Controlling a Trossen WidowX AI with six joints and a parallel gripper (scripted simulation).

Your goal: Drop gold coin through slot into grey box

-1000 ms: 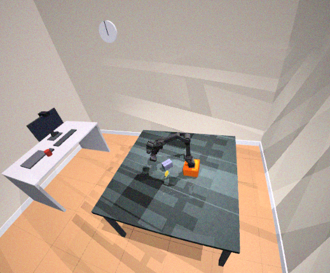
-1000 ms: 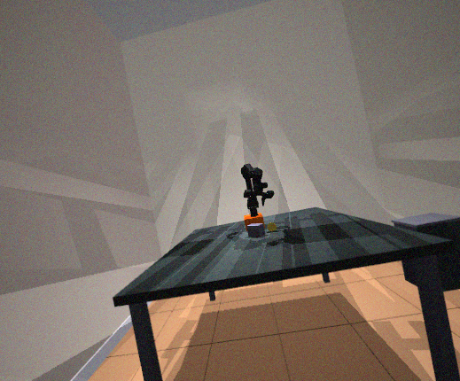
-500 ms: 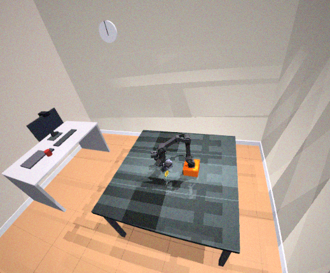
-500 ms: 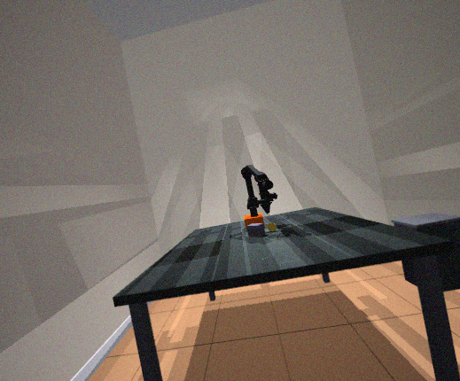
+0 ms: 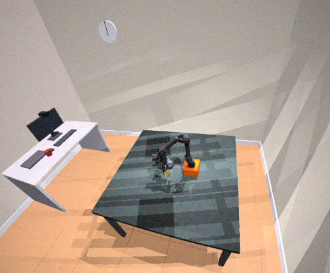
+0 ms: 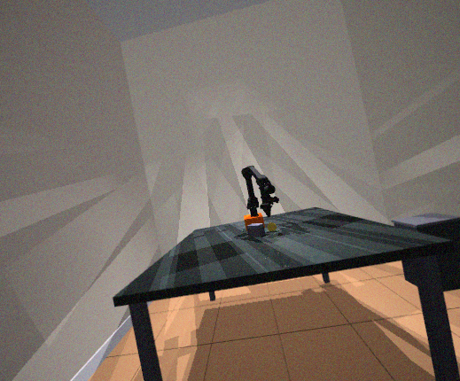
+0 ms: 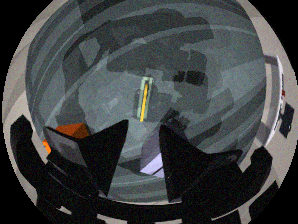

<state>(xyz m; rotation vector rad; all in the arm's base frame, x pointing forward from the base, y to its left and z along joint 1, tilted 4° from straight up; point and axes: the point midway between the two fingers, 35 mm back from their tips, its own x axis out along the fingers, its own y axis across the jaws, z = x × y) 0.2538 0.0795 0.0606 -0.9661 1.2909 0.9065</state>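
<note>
Right now the gold coin is 7 cm below my gripper tip.
</note>
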